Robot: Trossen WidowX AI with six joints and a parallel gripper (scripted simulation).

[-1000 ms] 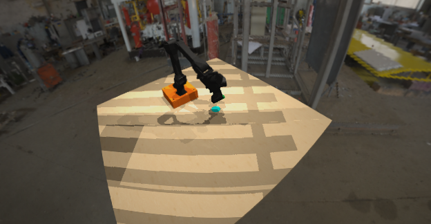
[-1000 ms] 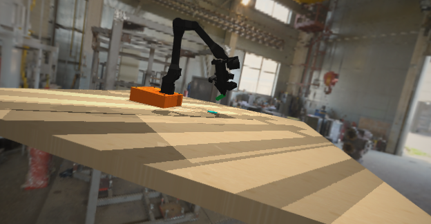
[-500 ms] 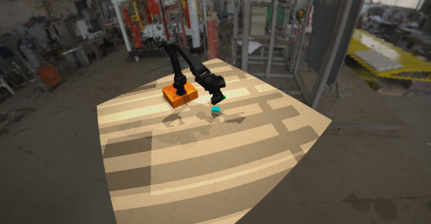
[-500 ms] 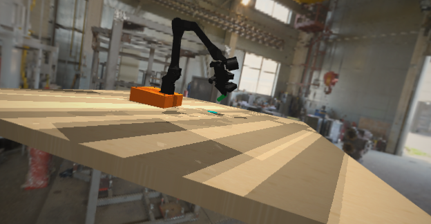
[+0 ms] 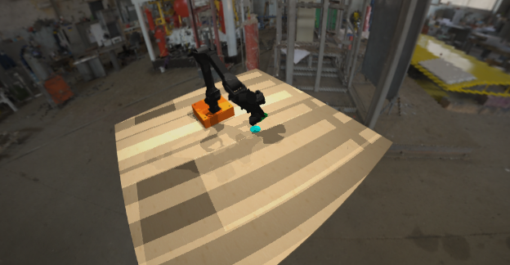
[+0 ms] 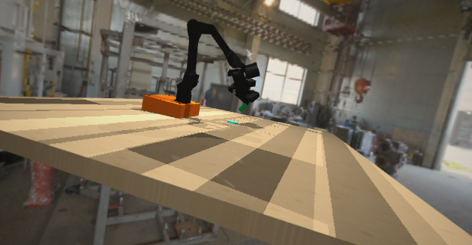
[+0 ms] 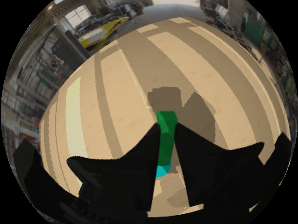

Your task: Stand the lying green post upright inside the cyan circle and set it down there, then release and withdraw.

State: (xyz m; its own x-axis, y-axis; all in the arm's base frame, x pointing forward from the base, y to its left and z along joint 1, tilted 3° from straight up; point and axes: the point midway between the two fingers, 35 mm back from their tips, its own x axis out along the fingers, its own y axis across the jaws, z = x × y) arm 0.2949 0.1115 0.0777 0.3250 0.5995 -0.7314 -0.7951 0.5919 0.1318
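The cyan circle is 50 mm behind my gripper tip, 30 mm to the right of it and 110 mm below it. From my gripper tip the other things lie so: post: 10 mm behind, 10 mm to the right, 20 mm below.
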